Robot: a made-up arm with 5 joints.
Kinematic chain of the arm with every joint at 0, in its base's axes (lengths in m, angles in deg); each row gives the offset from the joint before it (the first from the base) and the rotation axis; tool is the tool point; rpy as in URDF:
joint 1: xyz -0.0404 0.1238 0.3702 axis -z
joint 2: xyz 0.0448 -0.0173 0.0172 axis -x
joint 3: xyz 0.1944 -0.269 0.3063 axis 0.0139 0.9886 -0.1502
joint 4: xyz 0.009 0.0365 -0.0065 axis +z
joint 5: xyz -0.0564 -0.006 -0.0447 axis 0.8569 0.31 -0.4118
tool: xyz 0.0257 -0.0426 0.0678 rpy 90 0 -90
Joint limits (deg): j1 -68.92..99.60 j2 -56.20..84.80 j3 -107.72..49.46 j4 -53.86..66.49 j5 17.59..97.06
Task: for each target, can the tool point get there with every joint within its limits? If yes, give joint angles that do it. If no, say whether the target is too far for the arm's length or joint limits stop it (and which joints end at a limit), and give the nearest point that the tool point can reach.
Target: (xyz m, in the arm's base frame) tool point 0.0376 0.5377 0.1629
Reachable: no: joint limits stop it (at a limit: joint 1, joint 2, joint 4, joint 5) | nearest point 0.3307 0.2847 0.2990 | short by 0.410 m
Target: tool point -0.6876 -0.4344 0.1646
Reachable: no: too far | nearest point -0.4884 -0.2626 0.3179 | short by 0.305 m
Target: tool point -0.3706 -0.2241 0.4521
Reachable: yes | joints 72.66 -31.40 -53.84 -10.98 34.14
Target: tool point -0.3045 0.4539 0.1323
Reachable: no: joint limits stop it (at a limit: joint 1, joint 2, joint 5) | nearest point -0.4350 0.0690 0.3066 | short by 0.442 m
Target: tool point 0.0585 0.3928 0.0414
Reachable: no: joint limits stop it (at a limit: joint 1, joint 2, joint 5) | nearest point 0.3242 0.2531 0.2792 | short by 0.383 m
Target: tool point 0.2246 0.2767 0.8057
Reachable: yes | joints -38.74 44.33 -5.69 57.05 45.96
